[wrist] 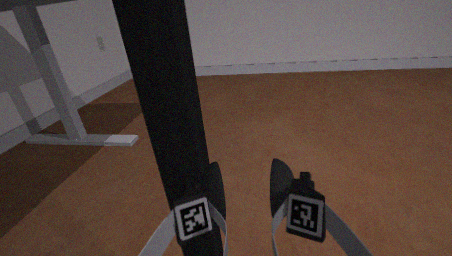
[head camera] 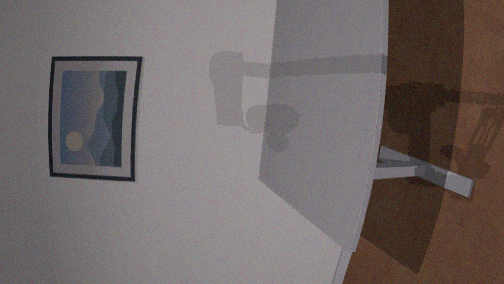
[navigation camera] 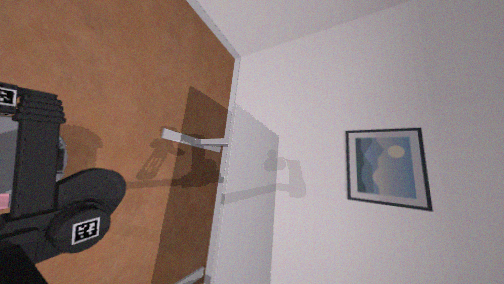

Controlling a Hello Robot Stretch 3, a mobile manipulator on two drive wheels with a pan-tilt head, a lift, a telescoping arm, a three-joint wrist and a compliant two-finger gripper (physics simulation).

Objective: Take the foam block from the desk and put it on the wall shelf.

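The desk (head camera: 320,150) (navigation camera: 245,225) shows as a pale grey top against the wall in the head and navigation views, with robot shadows across it. Its leg and foot (wrist: 57,95) stand at the left of the wrist view. No foam block can be made out on the visible part of the top. My gripper (wrist: 246,180) is open and empty in the wrist view, low above the floor, with the desk leg ahead to its left. The wall shelf does not show in the head, navigation or wrist views.
A framed picture (head camera: 93,118) (navigation camera: 387,168) hangs on the wall above the desk. The robot's dark wrist parts (navigation camera: 82,215) are at the left of the navigation view, near a small pink patch (navigation camera: 4,201). A broad black post (wrist: 162,90) crosses the wrist view.
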